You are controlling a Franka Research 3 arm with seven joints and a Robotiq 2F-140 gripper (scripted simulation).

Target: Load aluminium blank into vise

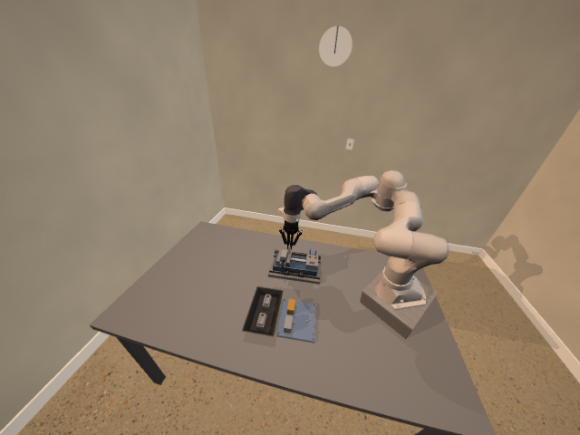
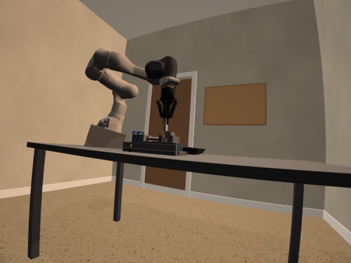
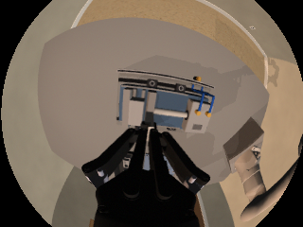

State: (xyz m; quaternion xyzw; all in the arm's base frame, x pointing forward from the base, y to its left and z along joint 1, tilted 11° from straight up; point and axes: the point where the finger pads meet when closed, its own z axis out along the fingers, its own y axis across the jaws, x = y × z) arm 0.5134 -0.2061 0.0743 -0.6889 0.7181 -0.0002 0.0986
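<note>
Right now my hand is 40 mm past the vise and 120 mm above it. From my hand the other things lie so: brass blank: 50 mm behind, 280 mm to the left, 130 mm below.
</note>
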